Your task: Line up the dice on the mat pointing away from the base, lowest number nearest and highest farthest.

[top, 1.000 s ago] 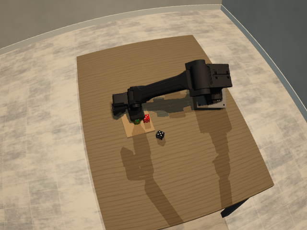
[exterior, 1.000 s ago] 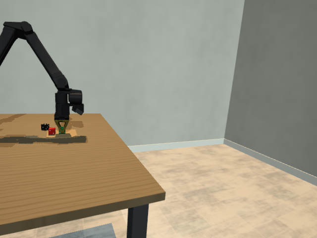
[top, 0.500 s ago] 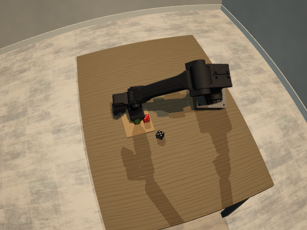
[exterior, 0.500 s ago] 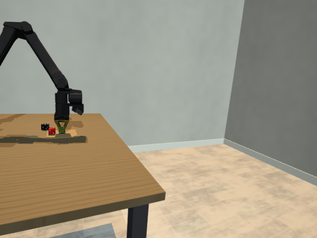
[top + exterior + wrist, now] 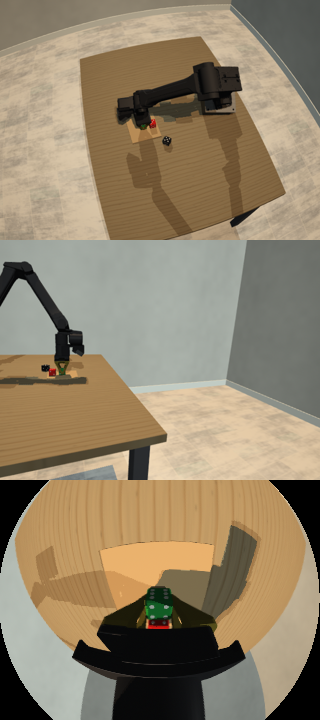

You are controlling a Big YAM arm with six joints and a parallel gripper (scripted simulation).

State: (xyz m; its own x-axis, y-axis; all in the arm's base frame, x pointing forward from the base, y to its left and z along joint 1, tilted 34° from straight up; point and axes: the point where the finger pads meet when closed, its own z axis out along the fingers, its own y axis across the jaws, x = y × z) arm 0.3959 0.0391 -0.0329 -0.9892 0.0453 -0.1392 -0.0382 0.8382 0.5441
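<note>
Right now my hand is right at the green die. From my hand the other things lie so: black die: 90 mm behind, 110 mm to the left; tan mat: 20 mm below; red die: 50 mm behind.
</note>
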